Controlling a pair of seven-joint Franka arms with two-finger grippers.
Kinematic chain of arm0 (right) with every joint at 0, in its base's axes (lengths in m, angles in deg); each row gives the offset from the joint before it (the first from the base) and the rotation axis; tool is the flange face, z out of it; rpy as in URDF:
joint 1: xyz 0 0 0.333 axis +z
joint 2: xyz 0 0 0 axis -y
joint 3: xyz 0 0 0.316 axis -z
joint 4: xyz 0.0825 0 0 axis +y
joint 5: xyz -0.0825 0 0.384 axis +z
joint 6: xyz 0 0 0 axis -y
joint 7: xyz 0.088 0 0 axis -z
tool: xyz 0 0 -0.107 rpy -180 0 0
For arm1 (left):
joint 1: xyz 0 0 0.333 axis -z
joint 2: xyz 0 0 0 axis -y
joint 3: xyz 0 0 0.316 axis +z
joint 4: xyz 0.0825 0 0 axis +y
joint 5: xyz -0.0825 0 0.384 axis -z
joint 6: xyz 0 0 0 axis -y
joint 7: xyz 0.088 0 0 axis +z
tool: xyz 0 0 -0.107 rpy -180 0 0
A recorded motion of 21 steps. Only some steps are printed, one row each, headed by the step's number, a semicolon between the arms.
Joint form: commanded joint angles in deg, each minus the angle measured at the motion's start. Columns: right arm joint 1, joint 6, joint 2, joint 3, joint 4, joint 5, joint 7; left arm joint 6, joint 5, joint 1, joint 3, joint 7, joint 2, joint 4.
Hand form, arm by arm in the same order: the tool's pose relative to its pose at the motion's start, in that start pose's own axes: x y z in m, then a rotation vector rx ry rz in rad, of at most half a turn. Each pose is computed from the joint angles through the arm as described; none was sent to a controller.
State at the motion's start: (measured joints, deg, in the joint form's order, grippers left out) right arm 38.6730 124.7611 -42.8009 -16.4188 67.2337 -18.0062 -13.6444; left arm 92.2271 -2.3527 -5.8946 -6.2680 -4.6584 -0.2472 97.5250
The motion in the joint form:
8: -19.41 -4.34 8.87 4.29 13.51 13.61 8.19; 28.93 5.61 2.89 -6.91 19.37 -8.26 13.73
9: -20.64 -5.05 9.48 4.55 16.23 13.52 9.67; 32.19 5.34 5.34 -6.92 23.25 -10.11 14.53
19: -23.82 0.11 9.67 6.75 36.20 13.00 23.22; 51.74 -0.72 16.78 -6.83 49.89 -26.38 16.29
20: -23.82 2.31 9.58 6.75 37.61 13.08 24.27; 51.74 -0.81 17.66 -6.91 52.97 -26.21 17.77
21: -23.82 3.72 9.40 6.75 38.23 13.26 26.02; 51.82 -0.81 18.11 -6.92 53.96 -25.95 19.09
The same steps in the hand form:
8: -0.1864 0.1984 0.0026 0.0887 -0.1673 0.6086; 0.0552 0.1055 0.1436 -0.1286 0.1094 -0.1980
9: -0.2083 0.2002 0.0147 0.0978 -0.2180 0.6525; 0.0595 0.1310 0.1624 -0.1349 0.1148 -0.2240
19: -0.3311 0.1492 0.1254 0.1309 -0.4914 0.9319; 0.0689 0.2559 0.3095 -0.1519 0.1187 -0.4423
20: -0.3348 0.1442 0.1320 0.1257 -0.4801 0.9504; 0.0579 0.2642 0.3189 -0.1416 0.0955 -0.4765
21: -0.3362 0.1421 0.1359 0.1188 -0.4715 0.9832; 0.0495 0.2674 0.3259 -0.1320 0.0802 -0.4844

